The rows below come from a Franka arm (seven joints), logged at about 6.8 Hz.
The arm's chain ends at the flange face. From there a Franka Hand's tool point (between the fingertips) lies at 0.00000 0.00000 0.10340 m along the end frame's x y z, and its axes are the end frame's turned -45 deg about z.
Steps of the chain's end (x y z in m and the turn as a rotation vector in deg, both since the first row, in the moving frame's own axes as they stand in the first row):
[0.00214 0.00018 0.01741 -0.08 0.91 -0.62]
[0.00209 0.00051 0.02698 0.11 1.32 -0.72]
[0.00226 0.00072 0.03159 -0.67 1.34 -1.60]
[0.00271 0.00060 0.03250 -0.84 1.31 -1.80]
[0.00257 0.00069 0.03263 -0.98 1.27 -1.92]
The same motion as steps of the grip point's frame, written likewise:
[0.00245 0.00290 0.01740 -0.70 0.59 -0.62]
[0.00295 0.00337 0.02695 -0.86 1.01 -0.72]
[0.00198 0.00466 0.03155 -1.42 0.47 -1.60]
[0.00213 0.00507 0.03246 -1.52 0.33 -1.80]
[0.00175 0.00517 0.03259 -1.59 0.21 -1.92]

